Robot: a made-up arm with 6 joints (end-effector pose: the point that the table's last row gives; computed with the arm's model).
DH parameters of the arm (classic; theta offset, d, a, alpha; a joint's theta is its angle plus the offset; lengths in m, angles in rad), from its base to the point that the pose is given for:
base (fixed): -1.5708 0.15 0 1.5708
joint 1: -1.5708 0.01 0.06 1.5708
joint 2: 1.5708 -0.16 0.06 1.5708
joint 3: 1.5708 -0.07 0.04 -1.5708
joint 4: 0 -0.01 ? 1.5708
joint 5: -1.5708 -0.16 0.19 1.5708
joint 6: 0 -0.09 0.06 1.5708
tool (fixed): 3.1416 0.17 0 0
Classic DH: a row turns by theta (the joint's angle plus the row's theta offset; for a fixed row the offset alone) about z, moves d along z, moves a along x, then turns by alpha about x.
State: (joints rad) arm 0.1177 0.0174 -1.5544 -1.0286 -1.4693 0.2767
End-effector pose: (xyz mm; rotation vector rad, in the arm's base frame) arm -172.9 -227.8 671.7 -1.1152 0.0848 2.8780
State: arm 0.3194 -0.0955 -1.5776 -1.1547 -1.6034 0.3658
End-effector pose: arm -271.8 -89.7 678.0 1.2550 -0.4606 -2.6597
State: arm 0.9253 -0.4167 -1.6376 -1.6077 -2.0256 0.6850
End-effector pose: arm -553.0 123.4 393.8 1.3267 -1.3727 -1.5187
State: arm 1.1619 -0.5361 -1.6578 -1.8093 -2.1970 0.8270
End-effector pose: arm -606.4 56.7 247.3 1.3617 -1.5828 -1.0318
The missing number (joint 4, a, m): -0.09
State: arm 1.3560 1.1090 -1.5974 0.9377 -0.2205 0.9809
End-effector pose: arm 157.1 -227.6 653.8 0.5763 0.5844 -0.3341
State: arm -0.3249 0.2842 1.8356 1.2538 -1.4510 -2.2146
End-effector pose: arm -123.3 -31.2 122.9 0.5017 1.2577 -0.0634
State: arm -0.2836 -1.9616 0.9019 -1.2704 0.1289 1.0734
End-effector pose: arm -46.3 311.1 47.7 -0.7568 -1.5804 -1.8162
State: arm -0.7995 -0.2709 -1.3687 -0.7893 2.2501 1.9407
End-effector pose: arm -160.7 145.6 188.7 -0.5731 -2.0740 -1.9242
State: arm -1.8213 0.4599 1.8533 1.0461 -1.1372 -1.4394
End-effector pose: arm -162.8 -147.6 110.2 2.0272 1.0743 0.3513
